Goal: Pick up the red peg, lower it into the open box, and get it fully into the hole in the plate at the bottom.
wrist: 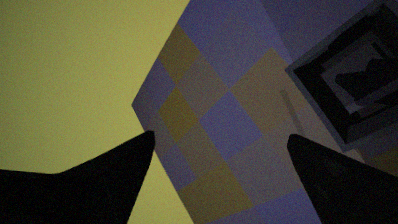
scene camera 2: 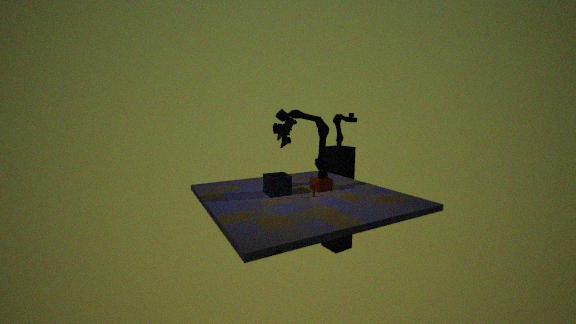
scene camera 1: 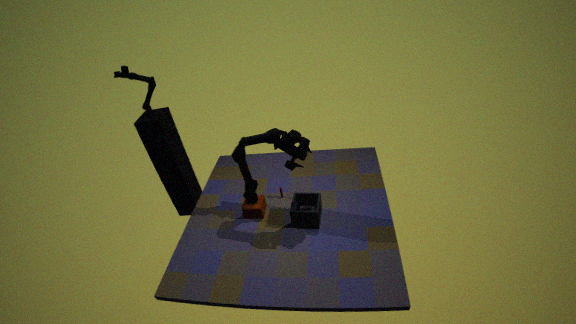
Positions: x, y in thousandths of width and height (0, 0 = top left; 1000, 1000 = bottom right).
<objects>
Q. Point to a dark box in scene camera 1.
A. At 523, 677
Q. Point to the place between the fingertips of my gripper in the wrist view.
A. At 557, 623
</objects>
